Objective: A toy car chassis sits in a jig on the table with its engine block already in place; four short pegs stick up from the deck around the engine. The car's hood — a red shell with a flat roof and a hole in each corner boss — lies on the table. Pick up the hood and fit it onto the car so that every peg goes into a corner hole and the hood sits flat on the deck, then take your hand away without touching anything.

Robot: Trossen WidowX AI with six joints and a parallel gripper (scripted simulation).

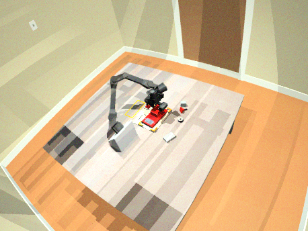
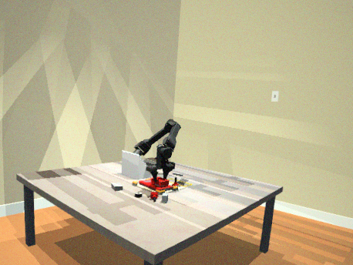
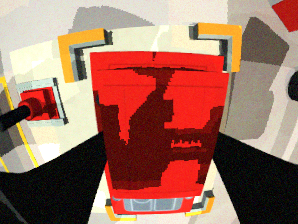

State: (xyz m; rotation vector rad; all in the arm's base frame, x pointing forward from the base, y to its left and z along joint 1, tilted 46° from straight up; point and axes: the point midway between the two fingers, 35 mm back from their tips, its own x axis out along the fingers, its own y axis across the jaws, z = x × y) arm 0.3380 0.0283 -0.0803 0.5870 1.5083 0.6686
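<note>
Now: the red hood right at my gripper tip.
</note>
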